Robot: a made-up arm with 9 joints. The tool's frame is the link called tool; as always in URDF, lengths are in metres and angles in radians. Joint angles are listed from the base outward.
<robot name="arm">
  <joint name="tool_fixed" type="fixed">
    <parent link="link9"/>
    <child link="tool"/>
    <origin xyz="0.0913 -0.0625 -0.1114" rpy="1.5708 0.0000 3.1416"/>
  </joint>
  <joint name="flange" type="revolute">
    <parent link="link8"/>
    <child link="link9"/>
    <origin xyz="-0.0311 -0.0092 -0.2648" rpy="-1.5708 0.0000 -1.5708"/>
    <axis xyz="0 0 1"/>
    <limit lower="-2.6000" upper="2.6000"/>
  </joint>
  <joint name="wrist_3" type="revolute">
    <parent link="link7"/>
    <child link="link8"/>
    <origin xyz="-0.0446 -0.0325 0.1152" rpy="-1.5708 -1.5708 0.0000"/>
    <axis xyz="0 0 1"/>
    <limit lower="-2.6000" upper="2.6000"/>
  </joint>
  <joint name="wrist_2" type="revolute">
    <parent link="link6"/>
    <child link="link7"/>
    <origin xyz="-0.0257 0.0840 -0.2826" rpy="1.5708 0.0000 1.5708"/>
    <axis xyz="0 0 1"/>
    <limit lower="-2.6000" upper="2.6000"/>
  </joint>
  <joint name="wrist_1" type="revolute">
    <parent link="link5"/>
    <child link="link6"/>
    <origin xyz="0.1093 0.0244 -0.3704" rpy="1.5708 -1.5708 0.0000"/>
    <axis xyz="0 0 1"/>
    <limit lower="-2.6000" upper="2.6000"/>
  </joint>
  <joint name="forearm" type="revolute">
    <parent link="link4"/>
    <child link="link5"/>
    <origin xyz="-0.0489 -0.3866 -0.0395" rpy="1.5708 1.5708 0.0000"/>
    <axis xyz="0 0 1"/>
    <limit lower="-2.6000" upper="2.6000"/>
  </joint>
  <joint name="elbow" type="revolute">
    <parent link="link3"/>
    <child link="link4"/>
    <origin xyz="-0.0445 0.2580 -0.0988" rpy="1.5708 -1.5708 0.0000"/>
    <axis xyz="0 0 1"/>
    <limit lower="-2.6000" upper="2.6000"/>
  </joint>
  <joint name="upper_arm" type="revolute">
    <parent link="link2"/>
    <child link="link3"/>
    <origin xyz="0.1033 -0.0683 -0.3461" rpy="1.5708 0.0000 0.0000"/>
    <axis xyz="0 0 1"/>
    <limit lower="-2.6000" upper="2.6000"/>
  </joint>
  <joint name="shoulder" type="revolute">
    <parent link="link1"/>
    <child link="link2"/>
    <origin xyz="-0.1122 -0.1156 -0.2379" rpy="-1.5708 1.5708 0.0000"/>
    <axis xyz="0 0 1"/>
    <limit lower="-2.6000" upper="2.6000"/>
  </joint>
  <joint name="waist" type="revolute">
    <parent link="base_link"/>
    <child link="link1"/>
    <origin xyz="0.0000 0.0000 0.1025" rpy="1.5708 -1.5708 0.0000"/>
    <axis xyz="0 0 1"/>
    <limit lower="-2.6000" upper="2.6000"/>
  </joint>
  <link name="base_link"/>
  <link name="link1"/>
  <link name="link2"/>
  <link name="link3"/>
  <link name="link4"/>
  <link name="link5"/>
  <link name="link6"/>
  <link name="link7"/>
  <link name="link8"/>
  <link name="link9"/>
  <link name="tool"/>
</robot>
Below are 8 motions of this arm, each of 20 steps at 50 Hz.
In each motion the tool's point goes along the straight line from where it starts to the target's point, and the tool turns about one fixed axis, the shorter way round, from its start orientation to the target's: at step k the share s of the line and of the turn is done. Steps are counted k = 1, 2, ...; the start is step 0. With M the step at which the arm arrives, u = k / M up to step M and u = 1 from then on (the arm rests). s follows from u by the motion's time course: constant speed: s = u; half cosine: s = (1 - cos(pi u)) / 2; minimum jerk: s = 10 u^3 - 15 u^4 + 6 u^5.
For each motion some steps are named. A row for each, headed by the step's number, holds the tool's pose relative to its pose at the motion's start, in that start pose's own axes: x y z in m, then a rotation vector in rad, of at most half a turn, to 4 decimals.
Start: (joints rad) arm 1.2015 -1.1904 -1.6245 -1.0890 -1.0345 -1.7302 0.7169 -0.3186 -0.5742
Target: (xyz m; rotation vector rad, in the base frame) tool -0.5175 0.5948 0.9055 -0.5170 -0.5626 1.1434
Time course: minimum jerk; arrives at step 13
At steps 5, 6, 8, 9, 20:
5: -0.0394 0.0451 0.0065 -0.0691 -0.0394 -0.0414
6: -0.0579 0.0663 0.0095 -0.1015 -0.0580 -0.0608
8: -0.0959 0.1097 0.0157 -0.1681 -0.0959 -0.1007
9: -0.1118 0.1279 0.0183 -0.1960 -0.1119 -0.1175
20: -0.1352 0.1548 0.0222 -0.2371 -0.1354 -0.1421

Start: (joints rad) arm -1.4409 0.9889 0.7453 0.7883 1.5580 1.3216 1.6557 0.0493 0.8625
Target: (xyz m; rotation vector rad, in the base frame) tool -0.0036 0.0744 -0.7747 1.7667 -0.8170 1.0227
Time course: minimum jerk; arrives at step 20
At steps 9, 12, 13, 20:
9: 0.0319 -0.0639 -0.0319 0.1063 -0.2592 0.0727
12: 0.0535 -0.1073 -0.0535 0.1783 -0.4348 0.1220
13: 0.0599 -0.1202 -0.0599 0.1997 -0.4872 0.1367
20: 0.0783 -0.1571 -0.0783 0.2612 -0.6370 0.1788

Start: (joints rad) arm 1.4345 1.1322 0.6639 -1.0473 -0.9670 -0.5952 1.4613 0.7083 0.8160
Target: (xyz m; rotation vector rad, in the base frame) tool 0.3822 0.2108 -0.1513 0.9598 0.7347 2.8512
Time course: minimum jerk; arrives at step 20
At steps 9, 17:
9: -0.0096 0.0576 0.0936 -0.0865 0.1428 -0.1201
17: -0.0229 0.1378 0.2239 -0.2069 0.3415 -0.2873

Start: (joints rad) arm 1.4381 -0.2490 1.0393 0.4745 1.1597 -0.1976 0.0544 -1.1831 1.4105
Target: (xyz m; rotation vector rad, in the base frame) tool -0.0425 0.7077 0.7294 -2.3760 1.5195 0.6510
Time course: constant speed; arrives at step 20
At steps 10, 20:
10: -0.0074 -0.0436 0.0960 0.1257 0.1777 0.0613
20: -0.0147 -0.0873 0.1920 0.2513 0.3555 0.1225

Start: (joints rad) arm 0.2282 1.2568 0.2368 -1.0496 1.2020 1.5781 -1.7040 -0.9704 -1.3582
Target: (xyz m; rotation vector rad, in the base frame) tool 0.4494 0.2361 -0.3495 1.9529 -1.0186 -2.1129
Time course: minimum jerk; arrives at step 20
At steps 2, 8, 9, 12, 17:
2: 0.0009 -0.0006 0.0012 -0.0016 -0.0037 -0.0019
8: 0.0352 -0.0222 0.0458 -0.0580 -0.1389 -0.0714
9: 0.0451 -0.0285 0.0588 -0.0744 -0.1781 -0.0915
12: 0.0756 -0.0478 0.0986 -0.1247 -0.2988 -0.1535
17: 0.1079 -0.0681 0.1406 -0.1779 -0.4260 -0.2189

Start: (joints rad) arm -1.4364 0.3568 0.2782 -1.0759 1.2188 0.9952 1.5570 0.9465 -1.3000
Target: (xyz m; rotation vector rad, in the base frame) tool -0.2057 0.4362 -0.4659 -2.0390 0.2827 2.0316
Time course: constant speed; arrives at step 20
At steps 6, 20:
6: -0.1005 0.0304 0.0097 0.0585 -0.4307 -0.1348
20: -0.3351 0.1013 0.0323 0.1949 -1.4358 -0.4493

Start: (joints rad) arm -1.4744 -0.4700 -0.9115 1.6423 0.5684 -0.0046 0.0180 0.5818 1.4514
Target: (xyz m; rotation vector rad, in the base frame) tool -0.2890 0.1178 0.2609 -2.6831 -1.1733 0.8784
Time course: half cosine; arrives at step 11
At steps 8, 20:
8: 0.0320 -0.0556 -0.0236 -0.0353 -0.0382 0.1428
20: 0.0387 -0.0672 -0.0285 -0.0427 -0.0462 0.1726

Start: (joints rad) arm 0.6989 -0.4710 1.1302 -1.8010 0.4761 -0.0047 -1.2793 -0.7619 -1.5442
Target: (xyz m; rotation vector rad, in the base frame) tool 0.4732 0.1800 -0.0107 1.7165 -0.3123 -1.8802
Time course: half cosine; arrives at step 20
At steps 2, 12, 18, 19, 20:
2: -0.0044 0.0070 0.0026 0.0274 0.0037 0.0149
12: -0.1176 0.1863 0.0683 0.7341 0.0989 0.3984
18: -0.1754 0.2777 0.1018 1.0942 0.1474 0.5938
19: -0.1786 0.2829 0.1037 1.1147 0.1501 0.6050
20: -0.1798 0.2847 0.1043 1.1217 0.1511 0.6087

